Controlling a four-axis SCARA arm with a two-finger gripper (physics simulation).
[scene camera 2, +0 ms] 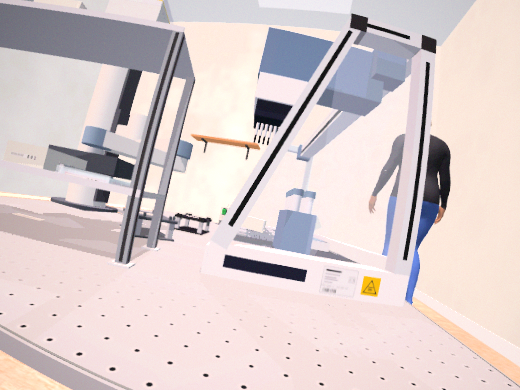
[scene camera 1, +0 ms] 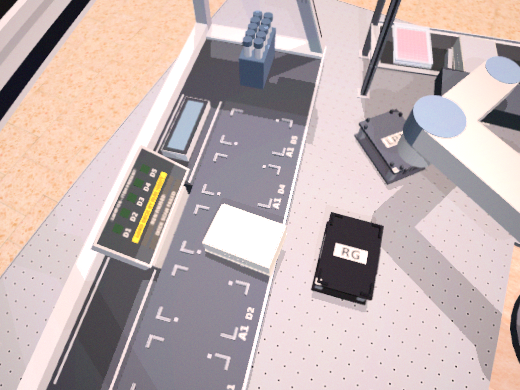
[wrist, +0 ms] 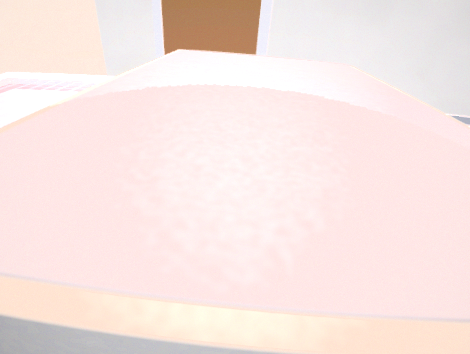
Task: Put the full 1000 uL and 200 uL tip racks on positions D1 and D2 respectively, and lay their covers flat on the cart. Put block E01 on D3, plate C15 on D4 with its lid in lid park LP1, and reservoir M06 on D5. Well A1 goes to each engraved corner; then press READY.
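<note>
A white block (scene camera 1: 245, 237) lies on D3 of the dark deck (scene camera 1: 200, 295). Corner marks and labels for D2, D4 and D5 show; D1 is cut off at the bottom. The lid park stand (scene camera 1: 377, 125), its label partly hidden by the arm, stands right of the deck. A pink-topped plate (scene camera 1: 412, 45) sits in a tray at the top right. In the wrist view a broad pale pink surface (wrist: 235, 190) fills most of the picture, its near edge showing; which item it is I cannot tell. My gripper's fingers do not show in any view. The tip racks cannot be made out.
The black RG stand (scene camera 1: 350, 275) lies right of D3. A blue tube rack (scene camera 1: 252, 70) (scene camera 2: 295, 232) stands at the deck's far end. The status panel (scene camera 1: 120, 212) has a yellow bar. The arm (scene camera 1: 475, 160) reaches in from the right. Frame posts (scene camera 2: 150, 150) rise nearby; a person (scene camera 2: 437, 165) stands behind.
</note>
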